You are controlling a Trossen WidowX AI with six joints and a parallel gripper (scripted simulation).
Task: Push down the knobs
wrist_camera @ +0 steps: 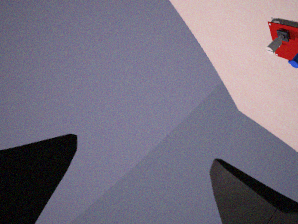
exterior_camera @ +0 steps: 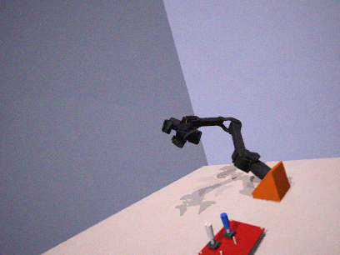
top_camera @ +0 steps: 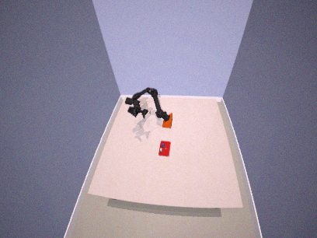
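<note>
Right now the blue knob is 7 cm ahead of my gripper tip, 21 cm to the left of it and 26 cm below it. Round my gripper tip: white knob 13 cm ahead, 21 cm to the left, 26 cm below.
</note>
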